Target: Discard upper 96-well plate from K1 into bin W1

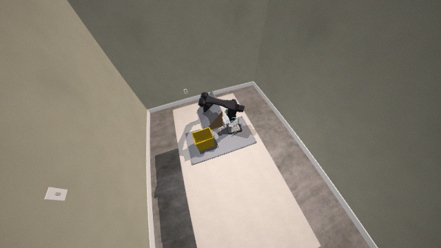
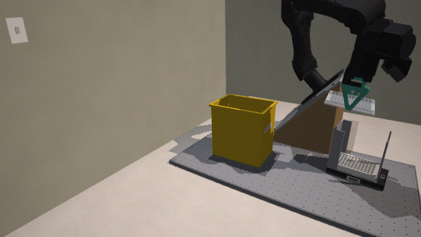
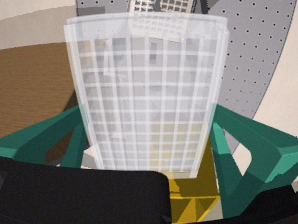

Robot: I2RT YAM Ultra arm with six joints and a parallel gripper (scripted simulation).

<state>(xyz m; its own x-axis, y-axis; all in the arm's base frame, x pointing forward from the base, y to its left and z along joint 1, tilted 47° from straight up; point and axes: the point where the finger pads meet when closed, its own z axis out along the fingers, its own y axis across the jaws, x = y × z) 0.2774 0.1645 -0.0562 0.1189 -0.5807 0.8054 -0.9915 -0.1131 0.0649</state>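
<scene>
Right now the yellow plastics bin W1 is 29 cm to the right of my hand, 13 cm below it and 9 cm ahead of it. The rest, counted from my hand: thin post 13 cm below, 11 cm to the left, 4 cm ahead; then tall grey post 13 cm below, 5 cm ahead, 1 cm to the right.
</scene>
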